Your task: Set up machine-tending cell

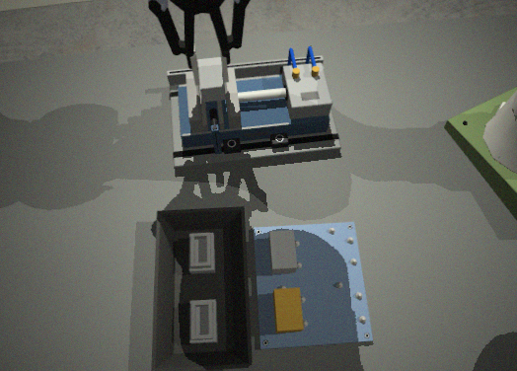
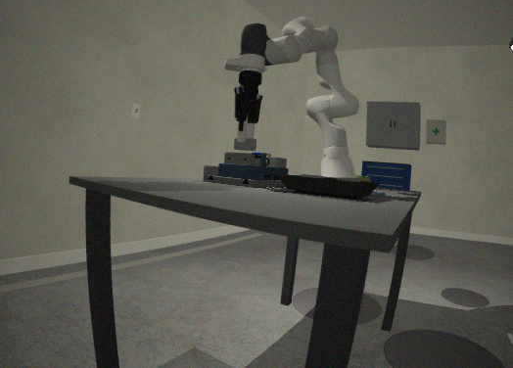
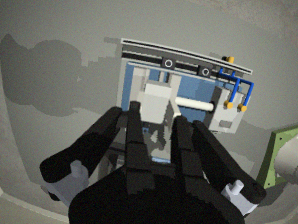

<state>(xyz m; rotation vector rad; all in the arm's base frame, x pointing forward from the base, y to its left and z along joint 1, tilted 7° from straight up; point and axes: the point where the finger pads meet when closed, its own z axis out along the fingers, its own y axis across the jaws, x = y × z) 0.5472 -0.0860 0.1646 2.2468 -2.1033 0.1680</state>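
Now: hand 30 mm short of the fixed jaw, 10 mm to the right of it and 90 mm above it. Also, from my hand: work stop 50 mm to the left, 70 mm below; moving jaw 30 mm behind, 90 mm below; vise 70 mm behind, 120 mm below.
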